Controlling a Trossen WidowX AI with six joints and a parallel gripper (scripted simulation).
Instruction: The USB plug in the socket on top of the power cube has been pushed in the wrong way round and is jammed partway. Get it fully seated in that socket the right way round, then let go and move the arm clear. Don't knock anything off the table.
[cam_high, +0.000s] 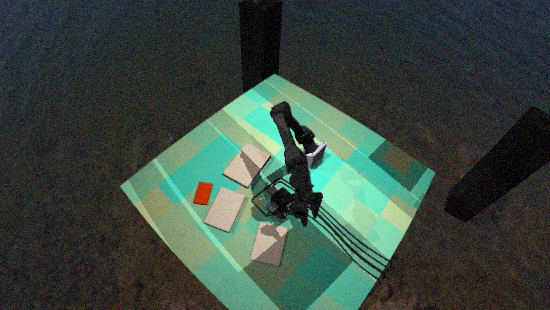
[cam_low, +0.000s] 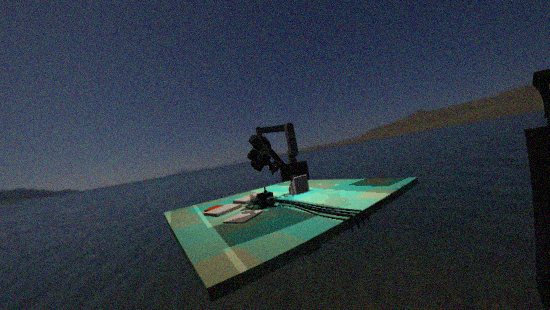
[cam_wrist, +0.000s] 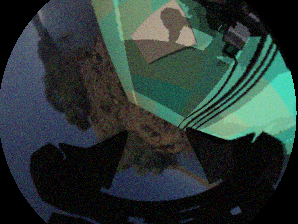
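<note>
My gripper tip is 10 cm past the USB plug, 17 cm to the left of it and 13 cm above it. Also, from my gripper tip: red flat block (8 cm ahead, 54 cm to the right, 22 cm below).
</note>
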